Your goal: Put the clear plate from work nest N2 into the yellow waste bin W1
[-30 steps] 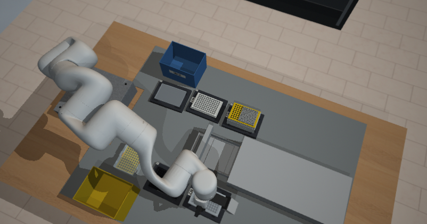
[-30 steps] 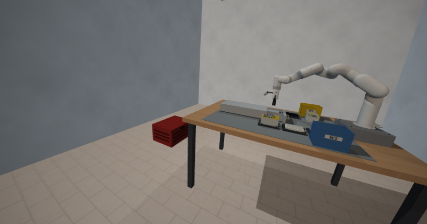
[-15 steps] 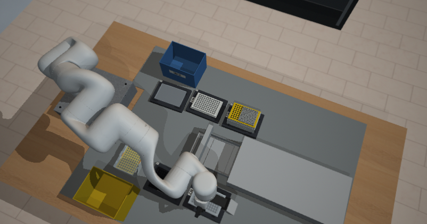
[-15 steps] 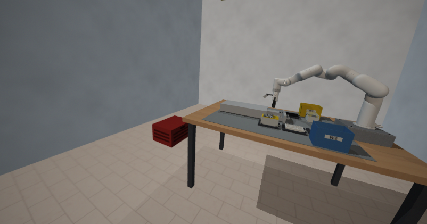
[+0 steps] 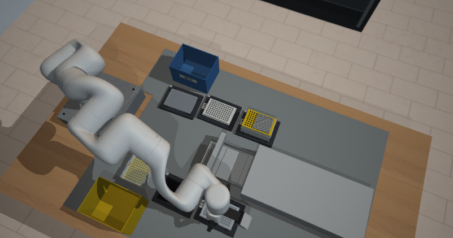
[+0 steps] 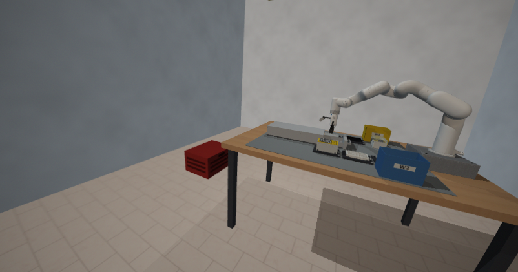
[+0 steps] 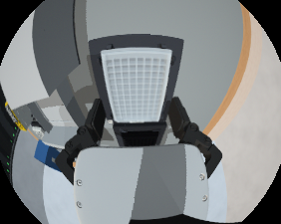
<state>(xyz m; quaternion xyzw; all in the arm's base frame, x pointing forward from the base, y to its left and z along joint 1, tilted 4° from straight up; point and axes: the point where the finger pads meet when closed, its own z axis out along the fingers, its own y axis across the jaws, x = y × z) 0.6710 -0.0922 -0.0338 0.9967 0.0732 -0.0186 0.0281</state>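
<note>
The clear plate lies 4 cm below my hand. From my hand the other things lie so: black plate 17 cm behind, 3 cm to the right, 4 cm below; then drawer 2 cm behind, 18 cm to the left, 3 cm below; then grey cooler 10 cm ahead, 20 cm to the left, 2 cm below.
</note>
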